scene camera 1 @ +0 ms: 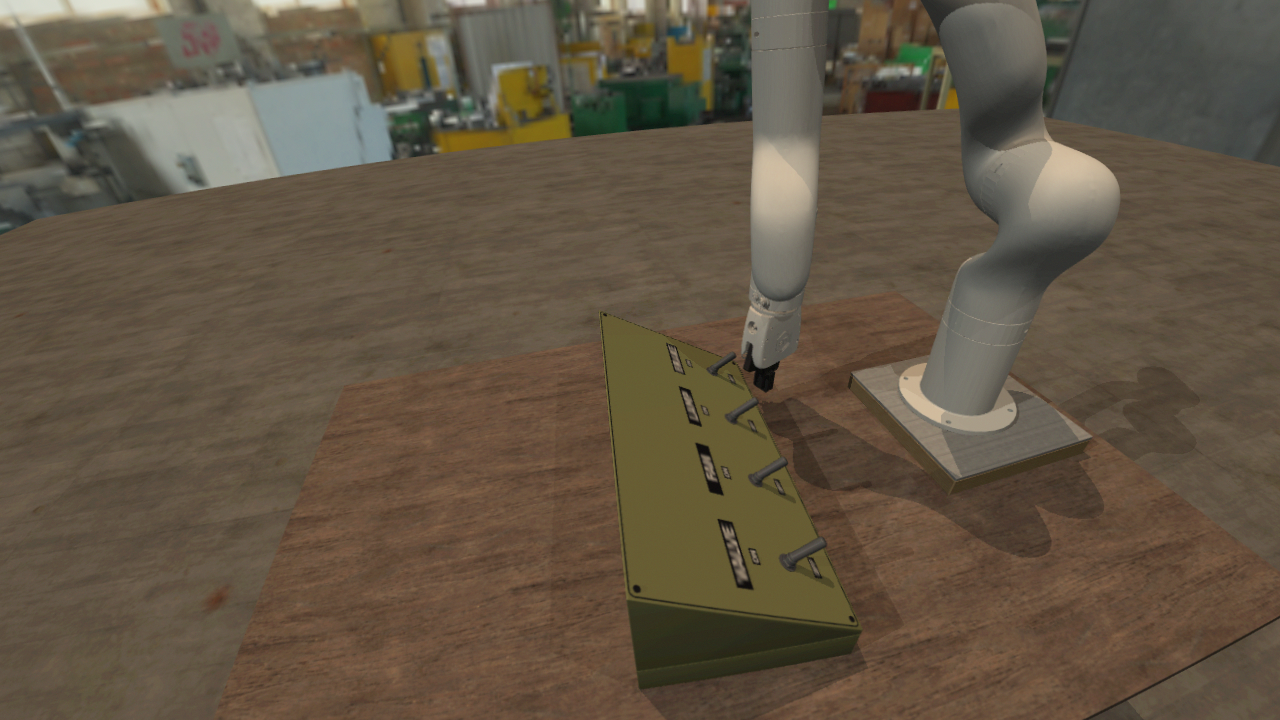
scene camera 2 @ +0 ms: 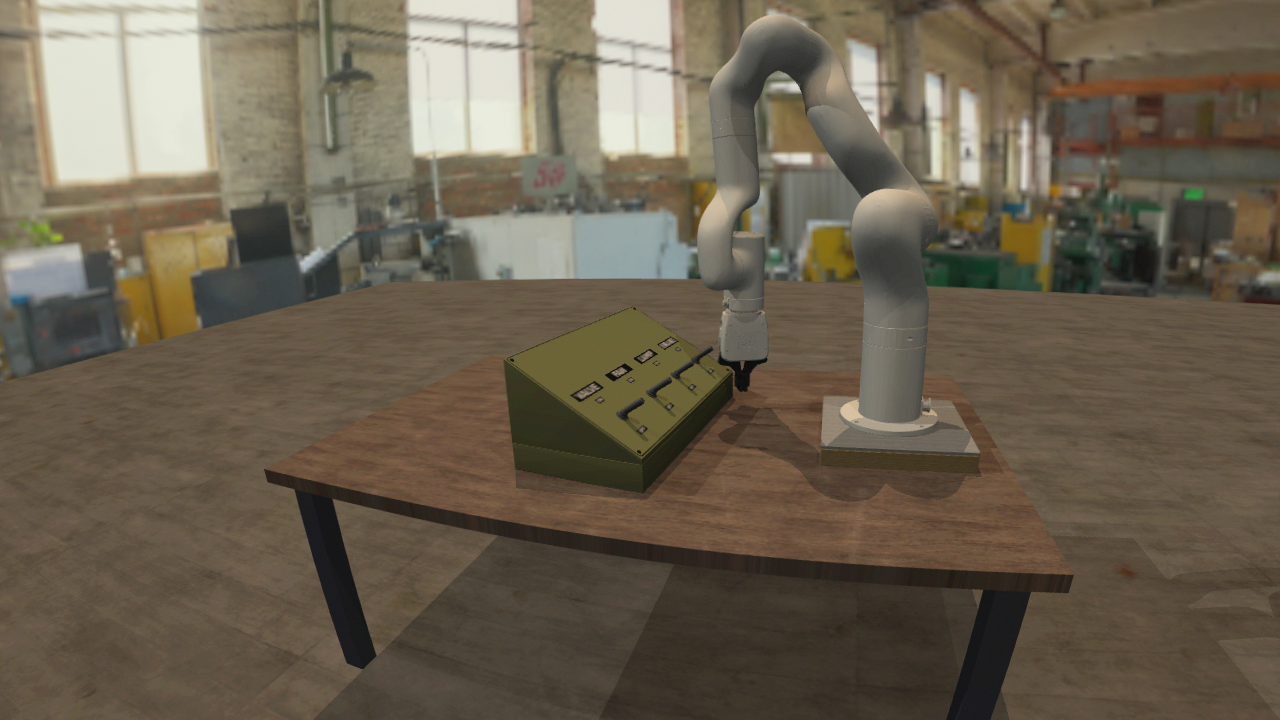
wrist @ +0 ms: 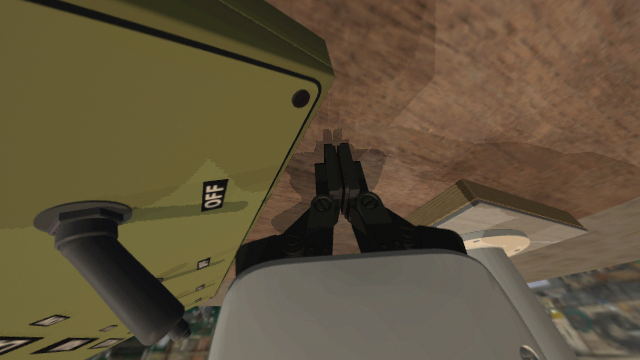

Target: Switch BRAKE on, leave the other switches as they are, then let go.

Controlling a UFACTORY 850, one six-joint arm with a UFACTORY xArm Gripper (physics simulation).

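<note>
The sloped olive switch panel [scene camera 1: 657,528] [scene camera 2: 572,358] [wrist: 125,100] stands on the table. The BRAKE switch [scene camera 1: 721,364] [scene camera 2: 702,355] [wrist: 120,280] is the far one in the scene views, by a blurred label [scene camera 1: 675,359]. Its lever leans toward the panel's lower edge, the side of the OFF label [wrist: 215,195]. My gripper [scene camera 1: 763,385] [scene camera 2: 742,385] [wrist: 334,158] is shut and empty, just off the lower edge near the far corner. The fingertips are apart from the BRAKE lever and point down beside the panel.
The LAMP switch [scene camera 1: 742,411], FAN switch [scene camera 1: 768,471] and VALVE switch [scene camera 1: 802,554] stand in a row toward the near end, their levers also leaning to the lower edge. The robot's base plate [scene camera 1: 1038,438] [scene camera 2: 948,438] [wrist: 530,220] sits on the brown table [scene camera 1: 447,537] [scene camera 2: 429,429].
</note>
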